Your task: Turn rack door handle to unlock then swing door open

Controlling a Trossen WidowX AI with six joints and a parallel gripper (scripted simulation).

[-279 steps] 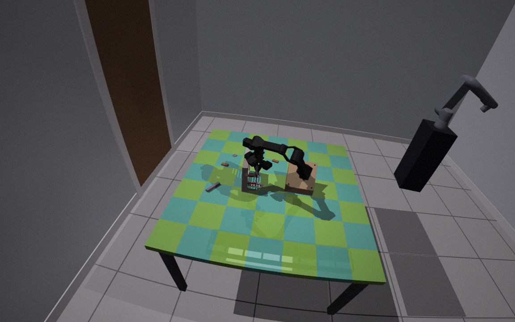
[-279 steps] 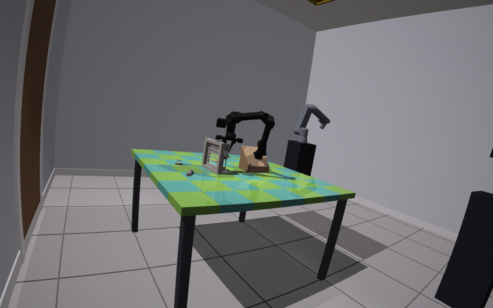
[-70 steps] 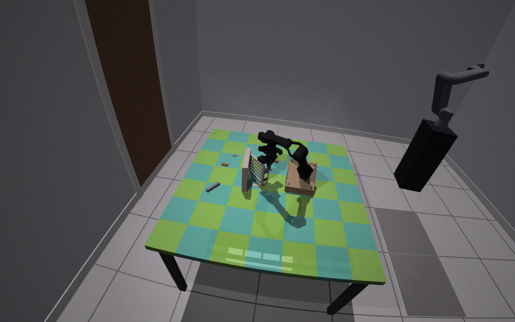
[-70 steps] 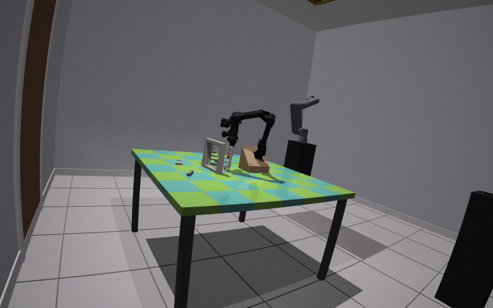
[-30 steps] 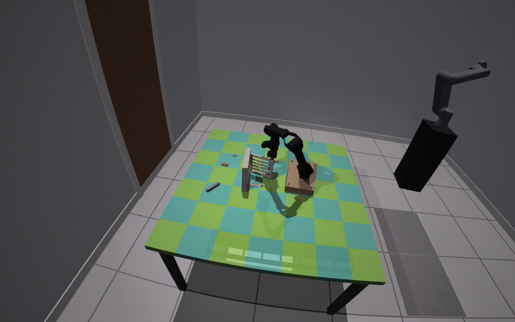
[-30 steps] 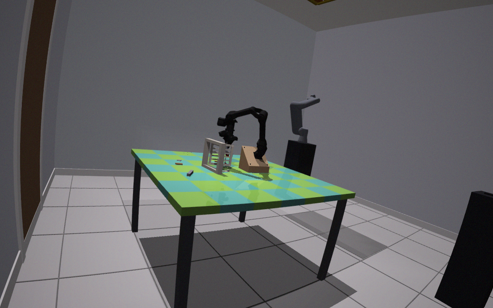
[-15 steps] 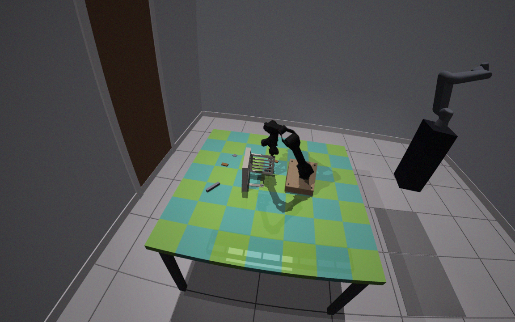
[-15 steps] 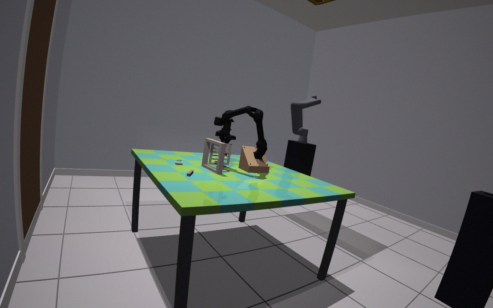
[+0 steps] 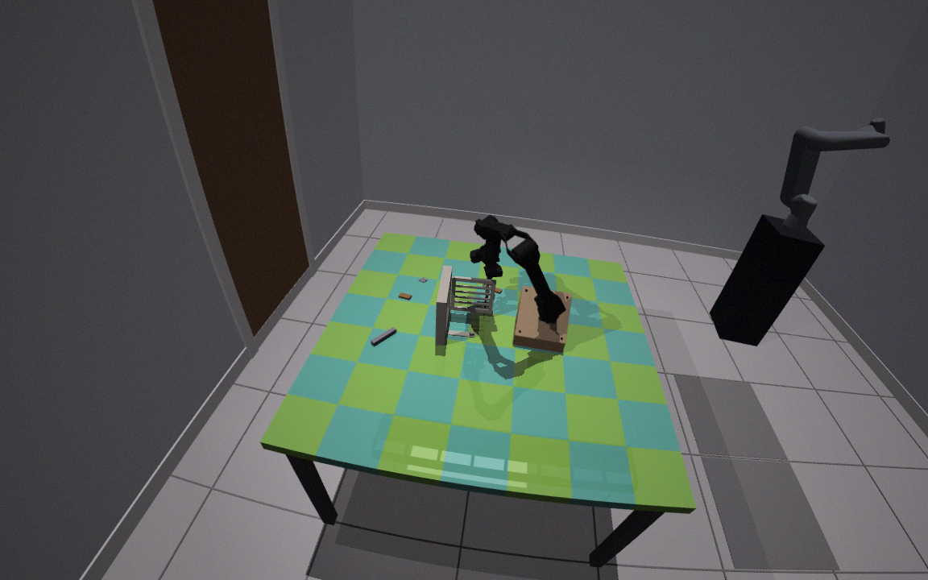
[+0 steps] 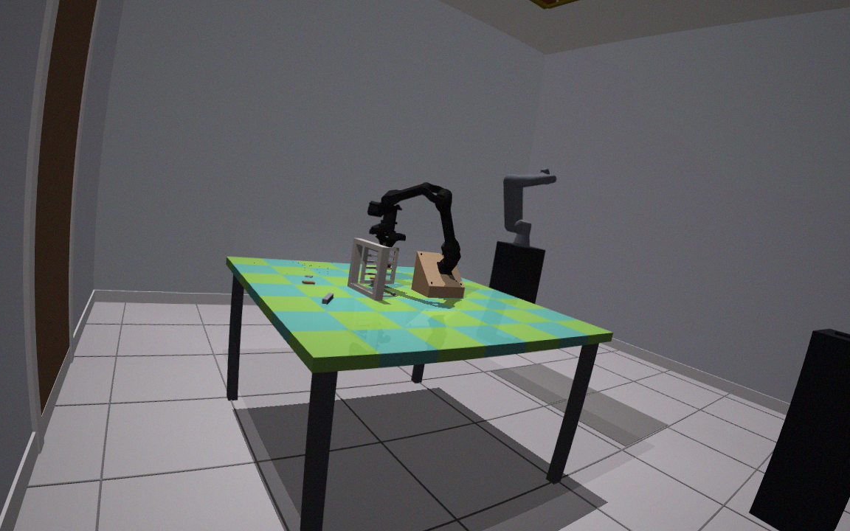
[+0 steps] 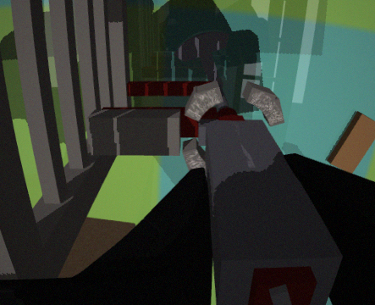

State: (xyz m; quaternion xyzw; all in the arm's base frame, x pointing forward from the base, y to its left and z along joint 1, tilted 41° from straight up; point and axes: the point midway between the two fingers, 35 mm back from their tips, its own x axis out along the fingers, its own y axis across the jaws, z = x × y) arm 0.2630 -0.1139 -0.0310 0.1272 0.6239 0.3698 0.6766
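Right now the upright handle is 30 mm below my gripper tip and 10 mm ahead of it. From my gripper tip the other things lie so: brown block (340 mm ahead, 140 mm below, 50 mm to the left); grey bar (330 mm ahead, 310 mm to the left, 140 mm below).
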